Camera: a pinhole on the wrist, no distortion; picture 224 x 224 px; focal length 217.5 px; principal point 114.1 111.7 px. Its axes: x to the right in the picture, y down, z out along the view. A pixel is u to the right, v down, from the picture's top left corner.
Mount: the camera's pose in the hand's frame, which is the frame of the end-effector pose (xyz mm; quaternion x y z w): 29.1 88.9 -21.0 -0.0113 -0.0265 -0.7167 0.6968
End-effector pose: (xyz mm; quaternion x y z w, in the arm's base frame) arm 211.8 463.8 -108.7 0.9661 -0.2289 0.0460 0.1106
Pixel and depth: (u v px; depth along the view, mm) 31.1 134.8 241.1
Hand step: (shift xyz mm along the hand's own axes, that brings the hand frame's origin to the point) 52.3 193.0 215.4
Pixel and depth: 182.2 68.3 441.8
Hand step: -72.1 -23.0 425.5
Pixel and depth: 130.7 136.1 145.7
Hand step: 42.1 85.2 125.4
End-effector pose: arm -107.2 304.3 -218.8 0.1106 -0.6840 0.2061 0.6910
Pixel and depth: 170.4 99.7 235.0
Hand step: 9.5 41.2 216.6
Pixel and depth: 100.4 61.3 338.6
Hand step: -55.7 130.5 314.2
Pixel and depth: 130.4 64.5 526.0
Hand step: -97.0 81.0 503.7
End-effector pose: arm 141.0 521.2 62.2 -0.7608 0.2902 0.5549 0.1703
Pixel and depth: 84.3 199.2 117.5
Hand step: 74.4 110.0 96.5
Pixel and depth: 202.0 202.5 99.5
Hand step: 67.4 53.0 81.4
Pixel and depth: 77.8 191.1 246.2
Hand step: 115.0 140.7 224.6
